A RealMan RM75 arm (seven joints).
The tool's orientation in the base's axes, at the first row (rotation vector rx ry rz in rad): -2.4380, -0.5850, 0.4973
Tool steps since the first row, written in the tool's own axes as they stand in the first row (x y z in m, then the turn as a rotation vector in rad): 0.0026, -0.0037, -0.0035, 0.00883, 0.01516, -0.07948; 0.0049, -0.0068, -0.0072, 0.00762, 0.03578, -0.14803; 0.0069, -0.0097, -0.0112, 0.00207, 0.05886, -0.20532; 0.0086, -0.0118, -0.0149, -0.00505, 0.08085, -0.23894; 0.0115, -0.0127, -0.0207, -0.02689, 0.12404, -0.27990; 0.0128, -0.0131, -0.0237, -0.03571, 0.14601, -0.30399; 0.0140, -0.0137, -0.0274, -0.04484, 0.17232, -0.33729; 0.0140, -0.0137, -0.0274, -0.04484, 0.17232, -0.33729
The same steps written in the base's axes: 0.0027, 0.0025, 0.0044, 0.04890, -0.04210, 0.04961; 0.0055, 0.0043, 0.0086, 0.08592, -0.08846, 0.08969; 0.0081, 0.0057, 0.0130, 0.11478, -0.13382, 0.12059; 0.0107, 0.0064, 0.0167, 0.13097, -0.16863, 0.13441; 0.0155, 0.0060, 0.0211, 0.14450, -0.22981, 0.14408; 0.0179, 0.0056, 0.0233, 0.15481, -0.26122, 0.15100; 0.0205, 0.0050, 0.0263, 0.17044, -0.30009, 0.16237; 0.0205, 0.0050, 0.0263, 0.17044, -0.30009, 0.16237
